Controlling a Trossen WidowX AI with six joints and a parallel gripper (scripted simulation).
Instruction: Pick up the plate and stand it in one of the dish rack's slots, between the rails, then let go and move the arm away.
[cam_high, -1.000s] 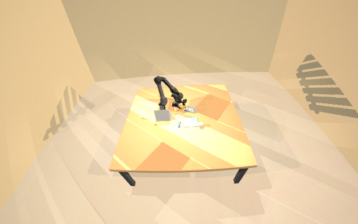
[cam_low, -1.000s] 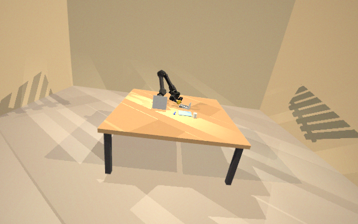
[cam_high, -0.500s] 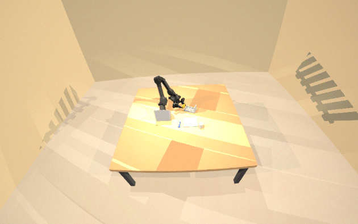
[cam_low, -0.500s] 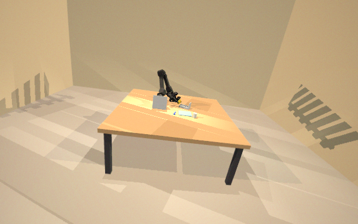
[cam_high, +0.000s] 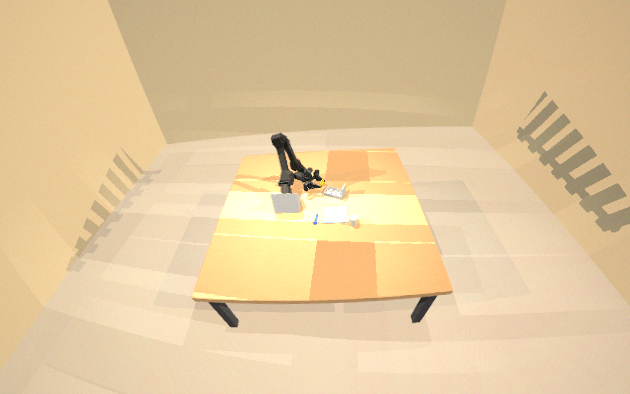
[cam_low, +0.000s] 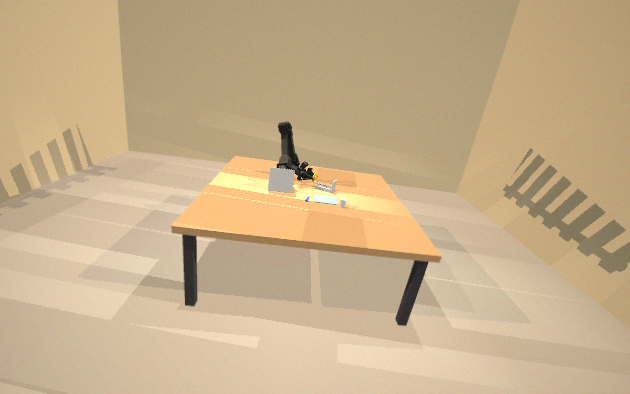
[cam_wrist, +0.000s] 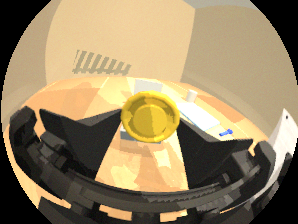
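Right now the grey dish rack is 70 mm ahead of my gripper tip, 40 mm to the right of it and 40 mm below it. Round my gripper tip: light blue mat: 230 mm to the right, 60 mm below, 40 mm ahead; then yellow plate: 10 mm behind; then blue spoon: 250 mm to the right, 90 mm behind, 60 mm below.
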